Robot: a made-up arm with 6 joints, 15 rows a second.
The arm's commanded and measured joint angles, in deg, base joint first. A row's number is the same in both.
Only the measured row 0 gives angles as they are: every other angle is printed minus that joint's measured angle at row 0.
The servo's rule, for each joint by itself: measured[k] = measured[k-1] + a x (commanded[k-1-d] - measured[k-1]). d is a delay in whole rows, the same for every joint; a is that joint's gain. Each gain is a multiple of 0.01, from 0.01 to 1. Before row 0 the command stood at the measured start. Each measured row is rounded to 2 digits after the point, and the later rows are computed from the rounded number. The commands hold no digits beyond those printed.
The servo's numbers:
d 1
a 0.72 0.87 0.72 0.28 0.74 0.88
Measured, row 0:
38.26, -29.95, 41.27, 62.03, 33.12, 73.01
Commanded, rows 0 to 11:
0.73, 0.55, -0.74, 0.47, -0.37, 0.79
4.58, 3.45, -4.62, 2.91, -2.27, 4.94
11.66, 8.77, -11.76, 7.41, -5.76, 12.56
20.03, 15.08, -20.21, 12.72, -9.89, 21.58
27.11, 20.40, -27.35, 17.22, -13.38, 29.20
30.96, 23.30, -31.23, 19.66, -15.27, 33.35
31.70, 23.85, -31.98, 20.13, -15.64, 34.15
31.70, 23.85, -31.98, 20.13, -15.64, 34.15
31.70, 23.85, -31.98, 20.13, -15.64, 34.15
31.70, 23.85, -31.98, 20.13, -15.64, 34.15
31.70, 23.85, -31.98, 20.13, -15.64, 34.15
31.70, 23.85, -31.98, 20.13, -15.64, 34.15
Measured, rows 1 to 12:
0.00, 0.00, 0.00, 0.00, 0.00, 0.00
0.53, 0.48, -0.53, 0.13, -0.27, 0.70
3.45, 3.06, -3.47, 0.91, -1.75, 4.43
9.36, 8.03, -9.44, 2.73, -4.72, 11.58
17.04, 14.16, -17.19, 5.53, -8.55, 20.38
24.29, 19.59, -24.51, 8.80, -12.12, 28.14
29.09, 22.82, -29.35, 11.84, -14.45, 32.72
30.97, 23.72, -31.24, 14.16, -15.33, 33.98
31.50, 23.83, -31.77, 15.83, -15.56, 34.13
31.64, 23.85, -31.92, 17.03, -15.62, 34.15
31.68, 23.85, -31.96, 17.90, -15.63, 34.15
31.69, 23.85, -31.97, 18.52, -15.64, 34.15

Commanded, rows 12 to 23:
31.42, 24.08, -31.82, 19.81, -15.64, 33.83
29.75, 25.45, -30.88, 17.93, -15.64, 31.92
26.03, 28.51, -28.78, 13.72, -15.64, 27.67
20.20, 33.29, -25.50, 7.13, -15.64, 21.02
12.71, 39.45, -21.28, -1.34, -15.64, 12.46
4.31, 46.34, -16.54, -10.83, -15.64, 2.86
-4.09, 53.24, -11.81, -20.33, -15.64, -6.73
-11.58, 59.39, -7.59, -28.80, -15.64, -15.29
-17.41, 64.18, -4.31, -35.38, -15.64, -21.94
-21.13, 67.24, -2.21, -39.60, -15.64, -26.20
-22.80, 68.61, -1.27, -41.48, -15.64, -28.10
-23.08, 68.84, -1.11, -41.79, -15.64, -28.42
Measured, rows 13 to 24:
31.70, 23.85, -31.98, 18.97, -15.64, 34.15
31.50, 24.05, -31.86, 19.21, -15.64, 33.87
30.24, 25.27, -31.15, 18.85, -15.64, 32.15
27.21, 28.09, -29.44, 17.41, -15.64, 28.21
22.16, 32.61, -26.60, 14.53, -15.64, 21.88
15.36, 38.56, -22.77, 10.09, -15.64, 13.59
7.40, 45.33, -18.28, 4.23, -15.64, 4.15
-0.87, 52.21, -13.62, -2.65, -15.64, -5.42
-8.58, 58.46, -9.28, -9.97, -15.64, -14.11
-14.94, 63.44, -5.70, -17.08, -15.64, -21.00
-19.40, 66.75, -3.19, -23.39, -15.64, -25.58
-21.85, 68.37, -1.81, -28.46, -15.64, -27.80

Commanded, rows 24 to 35:
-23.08, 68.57, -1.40, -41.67, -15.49, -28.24
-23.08, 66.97, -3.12, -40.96, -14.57, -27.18
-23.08, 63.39, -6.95, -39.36, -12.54, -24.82
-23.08, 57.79, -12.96, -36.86, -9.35, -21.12
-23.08, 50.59, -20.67, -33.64, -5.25, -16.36
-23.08, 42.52, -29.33, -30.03, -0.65, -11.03
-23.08, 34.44, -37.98, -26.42, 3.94, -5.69
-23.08, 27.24, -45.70, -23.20, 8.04, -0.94
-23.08, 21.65, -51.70, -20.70, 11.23, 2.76
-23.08, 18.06, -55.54, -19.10, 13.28, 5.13
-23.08, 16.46, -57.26, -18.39, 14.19, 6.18
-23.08, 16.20, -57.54, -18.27, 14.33, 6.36
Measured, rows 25 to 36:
-22.74, 68.78, -1.31, -32.19, -15.64, -28.35
-22.98, 68.60, -1.37, -34.84, -15.53, -28.25
-23.05, 67.18, -2.63, -36.55, -14.82, -27.31
-23.07, 63.88, -5.74, -37.34, -13.13, -25.12
-23.08, 58.58, -10.94, -37.21, -10.33, -21.60
-23.08, 51.63, -17.95, -36.21, -6.57, -16.99
-23.08, 43.70, -26.14, -34.48, -2.19, -11.75
-23.08, 35.64, -34.66, -32.22, 2.35, -6.42
-23.08, 28.33, -42.61, -29.69, 6.56, -1.60
-23.08, 22.52, -49.15, -27.17, 10.02, 2.24
-23.08, 18.64, -53.75, -24.91, 12.43, 4.78
-23.08, 16.74, -56.28, -23.08, 13.73, 6.01

